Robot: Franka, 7 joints.
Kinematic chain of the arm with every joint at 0, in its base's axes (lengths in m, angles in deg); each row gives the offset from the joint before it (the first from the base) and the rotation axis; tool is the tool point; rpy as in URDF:
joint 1: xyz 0 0 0.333 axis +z
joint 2: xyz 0 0 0 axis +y
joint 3: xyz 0 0 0.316 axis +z
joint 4: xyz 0.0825 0 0 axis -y
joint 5: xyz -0.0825 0 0.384 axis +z
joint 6: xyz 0 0 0 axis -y
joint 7: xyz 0.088 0 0 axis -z
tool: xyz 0 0 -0.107 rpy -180 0 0
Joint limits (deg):
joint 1: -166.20..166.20
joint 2: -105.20..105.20
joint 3: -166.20..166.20
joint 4: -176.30..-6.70
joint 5: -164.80..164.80
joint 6: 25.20..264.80
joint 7: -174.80..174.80
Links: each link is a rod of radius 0.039 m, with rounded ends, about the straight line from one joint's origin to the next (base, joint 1, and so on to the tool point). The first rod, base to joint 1, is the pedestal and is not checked.
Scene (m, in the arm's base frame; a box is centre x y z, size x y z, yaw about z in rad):
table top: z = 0
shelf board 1: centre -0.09 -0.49 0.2 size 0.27 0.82 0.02 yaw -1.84
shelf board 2: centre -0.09 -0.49 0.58 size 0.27 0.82 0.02 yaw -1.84
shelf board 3: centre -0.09 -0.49 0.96 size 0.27 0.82 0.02 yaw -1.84
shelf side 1: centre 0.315 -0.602 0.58 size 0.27 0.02 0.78 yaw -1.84
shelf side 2: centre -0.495 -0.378 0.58 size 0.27 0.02 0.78 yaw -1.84
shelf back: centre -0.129 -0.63 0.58 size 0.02 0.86 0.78 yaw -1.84
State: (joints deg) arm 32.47 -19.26 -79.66 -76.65 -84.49 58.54 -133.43
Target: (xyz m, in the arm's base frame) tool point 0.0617 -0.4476 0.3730
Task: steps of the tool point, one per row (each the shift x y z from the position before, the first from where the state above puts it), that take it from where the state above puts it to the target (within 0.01 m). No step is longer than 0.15 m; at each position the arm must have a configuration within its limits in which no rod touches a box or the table.
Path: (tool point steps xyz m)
1: 0.0396 0.0505 -0.0178
2: 0.0212 0.0721 0.0028
3: -0.0029 0.0872 0.0150
4: 0.0415 -0.0162 -0.1044
5: 0.0060 -0.0008 -0.1089
6: -0.0256 0.0179 -0.0999
7: -0.0488 0.0376 -0.0795
8: -0.0137 -0.0898 -0.0037
9: -0.0370 -0.0939 0.0037

